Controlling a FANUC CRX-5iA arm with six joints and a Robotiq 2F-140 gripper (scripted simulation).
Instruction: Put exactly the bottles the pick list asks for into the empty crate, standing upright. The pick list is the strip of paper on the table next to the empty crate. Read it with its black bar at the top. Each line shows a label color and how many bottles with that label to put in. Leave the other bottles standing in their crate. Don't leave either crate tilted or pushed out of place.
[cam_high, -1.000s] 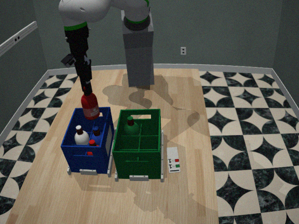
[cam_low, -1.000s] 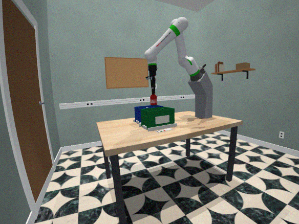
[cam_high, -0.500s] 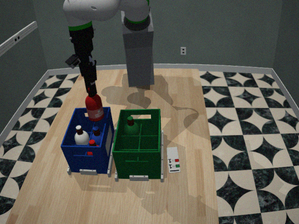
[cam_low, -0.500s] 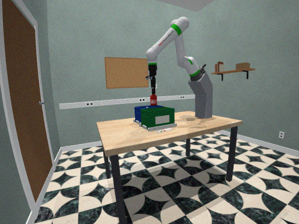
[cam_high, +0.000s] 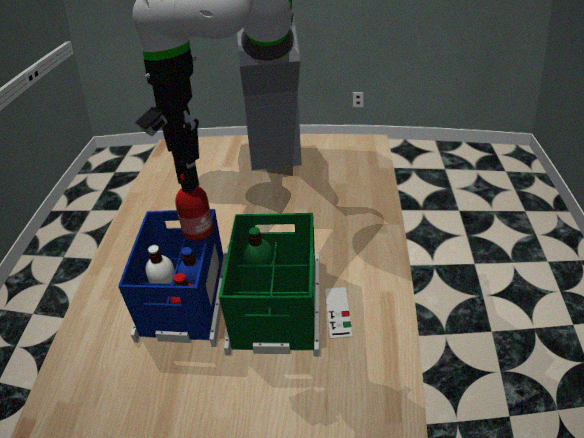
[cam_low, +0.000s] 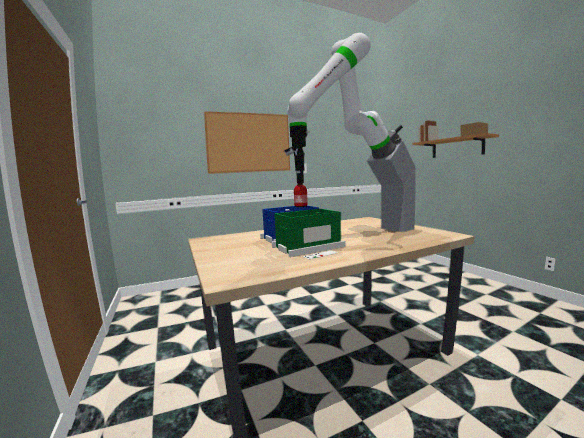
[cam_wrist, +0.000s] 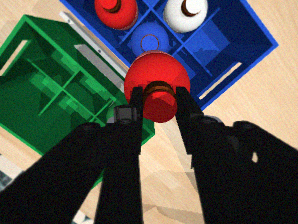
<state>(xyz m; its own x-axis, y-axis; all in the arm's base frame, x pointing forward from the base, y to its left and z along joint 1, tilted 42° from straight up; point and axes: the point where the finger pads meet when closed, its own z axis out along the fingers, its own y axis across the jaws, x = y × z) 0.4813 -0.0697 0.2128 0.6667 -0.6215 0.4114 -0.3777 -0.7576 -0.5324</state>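
My gripper is now 8 cm above the red-label bottle. The rest, counted from my hand: blue bottle: 4 cm ahead, 2 cm to the right, 26 cm below; then white bottle: 6 cm ahead, 10 cm to the right, 26 cm below; then blue crate: 5 cm ahead, 6 cm to the right, 27 cm below.
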